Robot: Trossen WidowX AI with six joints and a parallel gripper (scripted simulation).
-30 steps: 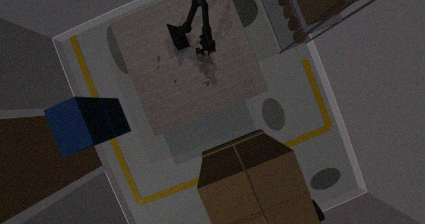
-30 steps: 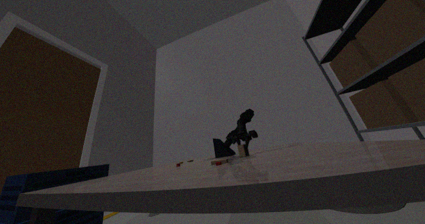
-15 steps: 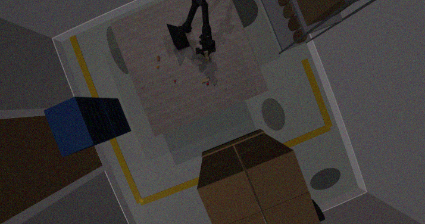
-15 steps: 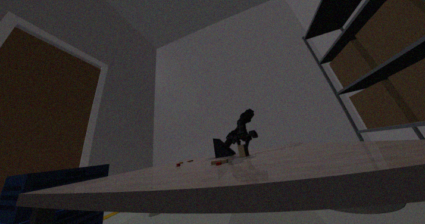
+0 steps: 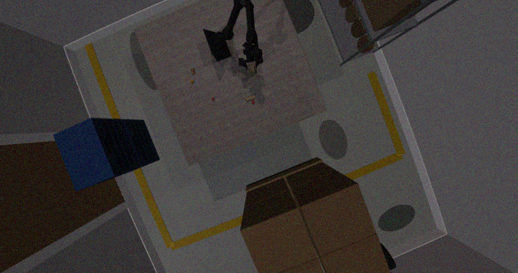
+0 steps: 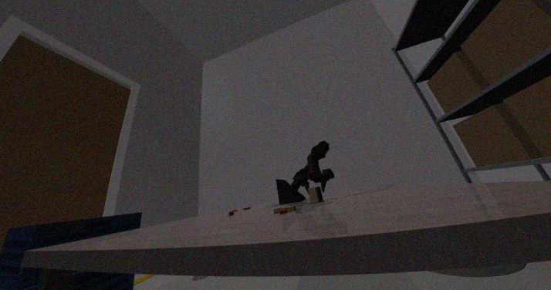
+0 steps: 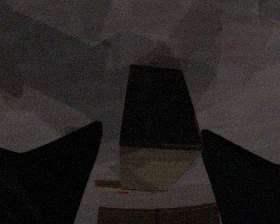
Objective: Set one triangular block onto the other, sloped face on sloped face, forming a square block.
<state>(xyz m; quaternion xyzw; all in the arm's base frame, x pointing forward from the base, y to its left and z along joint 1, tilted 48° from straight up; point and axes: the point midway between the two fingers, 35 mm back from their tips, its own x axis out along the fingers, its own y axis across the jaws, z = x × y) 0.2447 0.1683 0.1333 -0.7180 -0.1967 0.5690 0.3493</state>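
My gripper tip is now 1 cm past the tan triangular block and 1 cm below it.
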